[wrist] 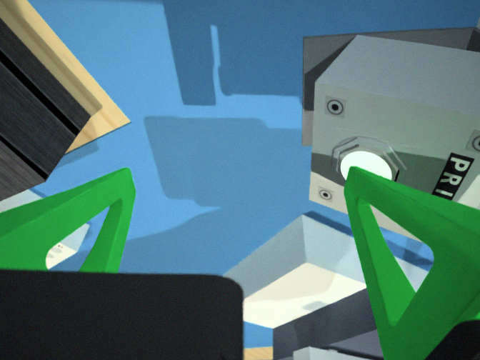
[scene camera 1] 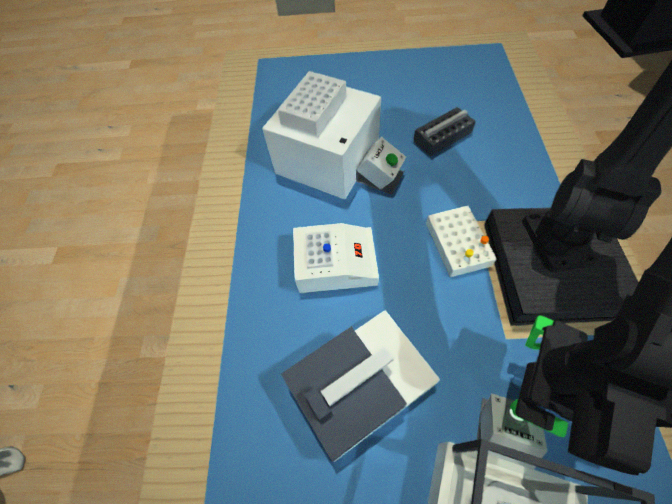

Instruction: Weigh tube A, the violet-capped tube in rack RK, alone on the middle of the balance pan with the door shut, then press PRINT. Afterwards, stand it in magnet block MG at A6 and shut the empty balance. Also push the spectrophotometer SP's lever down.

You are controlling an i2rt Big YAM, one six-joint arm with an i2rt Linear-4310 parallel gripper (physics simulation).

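My gripper [scene camera 1: 525,374] [wrist: 239,179] is open and empty, low beside the PRINT box [scene camera 1: 496,413] [wrist: 395,67]. Its right fingertip in the wrist view overlaps the lower edge of the box's button [wrist: 364,164], which shows bright white; contact cannot be told. The balance [scene camera 1: 442,474] is cut off at the bottom of the scene view, behind dark frame bars; its door state is unclear. No violet cap shows. Rack RK [scene camera 1: 454,241] holds an orange-capped and a yellow-capped tube. Magnet block MG [scene camera 1: 445,134] is dark, at the back. The grey-and-white unit, apparently spectrophotometer SP [scene camera 1: 347,417], has a pale lever [scene camera 1: 358,377].
A white device with a red display [scene camera 1: 347,276] holds a blue-capped tube [scene camera 1: 326,247]. Behind it a large white box [scene camera 1: 306,160] carries a pale rack [scene camera 1: 298,122]; a small box with a green button [scene camera 1: 391,159] stands beside it. The black arm base [scene camera 1: 553,292] is right of RK.
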